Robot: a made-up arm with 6 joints. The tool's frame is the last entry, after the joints. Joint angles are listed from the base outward.
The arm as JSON. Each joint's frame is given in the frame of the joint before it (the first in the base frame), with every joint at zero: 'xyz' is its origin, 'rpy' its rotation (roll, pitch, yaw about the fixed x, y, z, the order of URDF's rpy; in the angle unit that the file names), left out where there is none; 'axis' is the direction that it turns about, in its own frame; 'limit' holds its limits. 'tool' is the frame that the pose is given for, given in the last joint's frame.
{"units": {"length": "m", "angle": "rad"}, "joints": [
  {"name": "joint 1", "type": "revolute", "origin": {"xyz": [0.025, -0.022, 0.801]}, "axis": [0.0, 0.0, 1.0], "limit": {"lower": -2.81, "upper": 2.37}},
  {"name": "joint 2", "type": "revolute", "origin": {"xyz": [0.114, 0.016, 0.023]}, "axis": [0.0, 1.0, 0.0], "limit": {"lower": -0.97, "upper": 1.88}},
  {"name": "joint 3", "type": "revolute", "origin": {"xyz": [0.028, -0.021, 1.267]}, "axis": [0.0, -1.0, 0.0], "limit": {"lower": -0.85, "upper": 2.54}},
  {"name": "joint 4", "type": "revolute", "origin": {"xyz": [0.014, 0.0, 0.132]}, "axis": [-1.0, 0.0, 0.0], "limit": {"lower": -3.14, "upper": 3.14}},
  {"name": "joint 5", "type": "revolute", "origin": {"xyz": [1.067, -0.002, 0.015]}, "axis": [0.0, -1.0, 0.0], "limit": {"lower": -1.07, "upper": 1.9}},
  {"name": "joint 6", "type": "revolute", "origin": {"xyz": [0.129, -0.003, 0.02]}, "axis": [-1.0, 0.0, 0.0], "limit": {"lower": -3.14, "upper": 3.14}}
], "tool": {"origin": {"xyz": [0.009, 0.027, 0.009]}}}
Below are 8 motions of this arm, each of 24 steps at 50 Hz.
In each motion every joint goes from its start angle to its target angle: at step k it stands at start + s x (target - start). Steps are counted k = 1, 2, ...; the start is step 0. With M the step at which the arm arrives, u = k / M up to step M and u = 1 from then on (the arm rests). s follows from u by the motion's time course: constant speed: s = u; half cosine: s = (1 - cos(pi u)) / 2; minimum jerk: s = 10 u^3 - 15 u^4 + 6 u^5.
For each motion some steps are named. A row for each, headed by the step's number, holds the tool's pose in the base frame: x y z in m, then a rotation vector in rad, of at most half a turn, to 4 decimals.
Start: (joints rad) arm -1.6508 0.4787 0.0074 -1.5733 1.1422 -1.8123
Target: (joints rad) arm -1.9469 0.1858 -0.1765 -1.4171 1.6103 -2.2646
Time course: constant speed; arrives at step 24
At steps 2, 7, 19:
2: -0.3186 -1.7192 1.5635 -0.3939 2.9640 0.2622
7: -0.4114 -1.6244 1.6284 -0.1820 3.0529 0.0996
19: -0.5844 -1.3716 1.7650 -0.3092 -2.9999 0.2962

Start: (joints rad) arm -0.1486 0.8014 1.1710 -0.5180 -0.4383 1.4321
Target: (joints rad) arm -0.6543 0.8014 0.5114 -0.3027 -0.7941 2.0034
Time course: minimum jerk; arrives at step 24
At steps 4, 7, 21, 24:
4: 2.1435 -0.3520 2.1796 -0.9751 0.0246 0.0699
7: 2.1530 -0.4838 2.0863 -1.0428 0.1538 0.0887
21: 1.7764 -1.3251 1.4053 -1.1717 0.9587 0.5229
24: 1.7625 -1.3373 1.3928 -1.1679 0.9698 0.5357

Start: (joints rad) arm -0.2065 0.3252 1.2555 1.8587 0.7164 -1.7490
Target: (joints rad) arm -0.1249 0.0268 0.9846 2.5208 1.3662 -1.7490
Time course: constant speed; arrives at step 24
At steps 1, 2, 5, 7, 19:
1: 1.1620 -0.1180 3.0086 -0.5151 -0.6521 0.4070
2: 1.1483 -0.1103 3.0090 -0.5456 -0.6306 0.4191
5: 1.1065 -0.0890 3.0085 -0.6347 -0.5621 0.4541
7: 1.0779 -0.0764 3.0071 -0.6916 -0.5130 0.4761
19: 0.8933 -0.0262 2.9837 -0.9856 -0.1670 0.5846

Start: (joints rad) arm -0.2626 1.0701 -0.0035 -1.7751 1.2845 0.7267
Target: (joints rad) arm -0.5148 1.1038 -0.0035 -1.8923 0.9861 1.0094
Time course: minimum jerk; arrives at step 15
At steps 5, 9, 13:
5: 1.7604 -0.7494 0.4661 0.2178 0.5179 -1.8194
9: 1.6628 -0.9405 0.4159 0.3161 0.7035 -1.8227
13: 1.5911 -1.0530 0.3854 0.3887 0.8045 -1.8093

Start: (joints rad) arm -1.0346 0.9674 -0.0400 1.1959 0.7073 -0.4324
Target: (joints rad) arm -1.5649 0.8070 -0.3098 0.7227 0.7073 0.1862
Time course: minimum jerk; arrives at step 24
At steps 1, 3, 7, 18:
1: 1.1206 -1.6202 0.6281 -0.1129 0.5594 -0.1944
3: 1.1060 -1.6271 0.6297 -0.1146 0.5592 -0.2048
7: 0.9745 -1.6817 0.6437 -0.1297 0.5603 -0.2979
18: 0.2304 -1.7831 0.7116 -0.2017 0.6648 -0.8143

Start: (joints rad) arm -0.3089 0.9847 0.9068 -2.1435 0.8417 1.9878
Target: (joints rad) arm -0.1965 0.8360 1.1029 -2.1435 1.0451 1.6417
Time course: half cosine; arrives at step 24
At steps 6, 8, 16, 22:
6: 2.2446 -0.7930 1.5567 0.2476 0.3988 -1.0689
8: 2.2385 -0.7651 1.6147 0.2868 0.3546 -1.0797
16: 2.1798 -0.6281 1.8877 0.4891 0.1420 -1.1128
22: 2.1362 -0.5643 2.0097 0.5903 0.0444 -1.1177

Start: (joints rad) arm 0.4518 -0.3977 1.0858 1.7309 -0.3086 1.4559
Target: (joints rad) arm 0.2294 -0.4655 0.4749 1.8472 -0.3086 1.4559
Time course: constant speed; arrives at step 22
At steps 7, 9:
7: -0.1389 -0.1288 3.1965 -2.2130 -0.0084 -1.6927
9: -0.0927 -0.1072 3.1830 -2.2769 0.0191 -1.6654

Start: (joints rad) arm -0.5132 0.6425 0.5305 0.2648 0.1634 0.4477
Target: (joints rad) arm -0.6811 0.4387 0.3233 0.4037 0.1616 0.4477
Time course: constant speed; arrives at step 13
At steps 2, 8, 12, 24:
2: 1.8358 -1.0673 1.8850 -0.7279 0.1394 -0.4868
8: 1.6699 -1.1446 1.9464 -0.7851 0.1878 -0.5460
12: 1.5562 -1.1835 1.9819 -0.8221 0.2228 -0.5844
24: 1.5275 -1.1917 1.9901 -0.8312 0.2319 -0.5939

